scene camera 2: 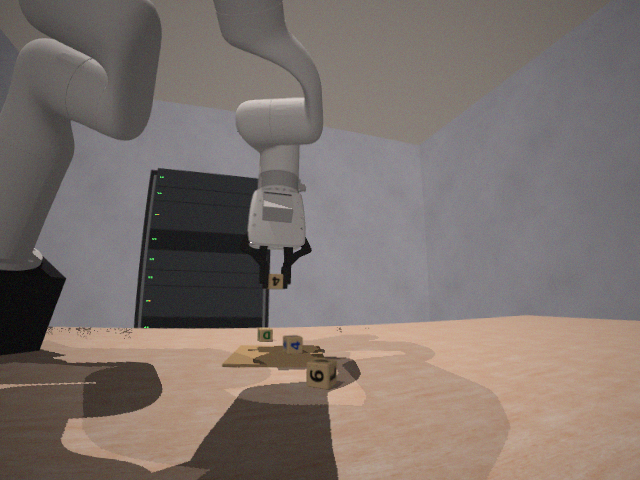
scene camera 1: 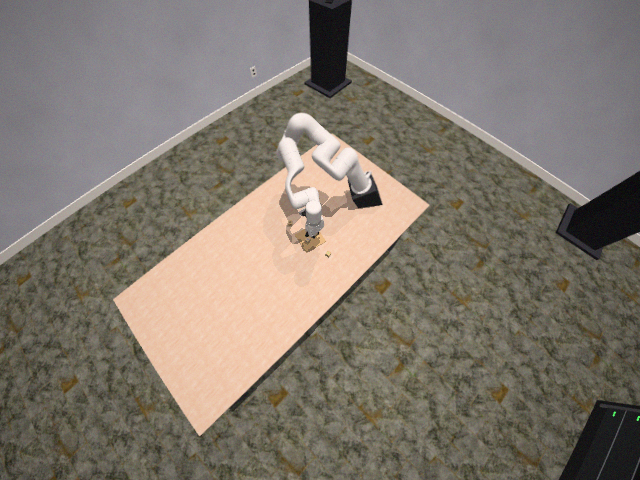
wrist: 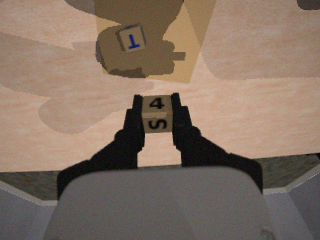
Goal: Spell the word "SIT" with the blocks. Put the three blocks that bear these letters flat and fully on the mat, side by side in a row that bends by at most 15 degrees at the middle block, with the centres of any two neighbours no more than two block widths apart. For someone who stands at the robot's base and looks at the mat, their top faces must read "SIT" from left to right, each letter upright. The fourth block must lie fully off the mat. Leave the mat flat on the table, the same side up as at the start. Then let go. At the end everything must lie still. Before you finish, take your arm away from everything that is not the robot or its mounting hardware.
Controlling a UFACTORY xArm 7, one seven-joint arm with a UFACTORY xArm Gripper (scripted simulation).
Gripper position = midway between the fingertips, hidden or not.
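A tan mat (scene camera 2: 246, 355) is there for me to see, and so is my own gripper (wrist: 157, 105).
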